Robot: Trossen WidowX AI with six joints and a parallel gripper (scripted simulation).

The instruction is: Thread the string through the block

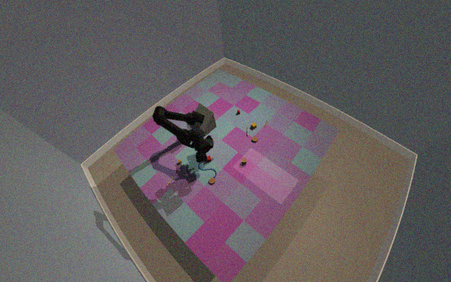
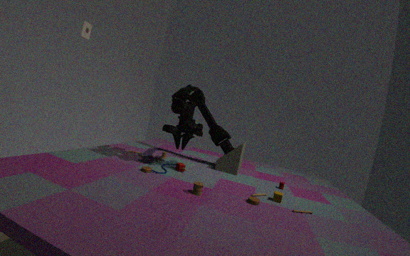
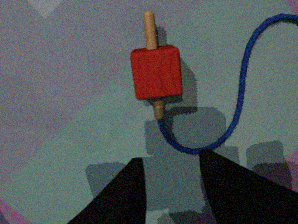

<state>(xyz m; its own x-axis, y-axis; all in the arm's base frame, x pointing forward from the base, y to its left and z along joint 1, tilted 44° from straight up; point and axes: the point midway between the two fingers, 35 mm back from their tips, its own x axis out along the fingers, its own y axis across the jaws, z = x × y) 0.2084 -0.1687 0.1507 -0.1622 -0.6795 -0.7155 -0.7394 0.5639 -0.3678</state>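
Now: the red block 7 cm below my gripper tip, 2 cm to the left of it and 2 cm ahead of it. The rest, counted from my gripper tip: yellow cube (43 cm to the left, 13 cm ahead, 7 cm below).
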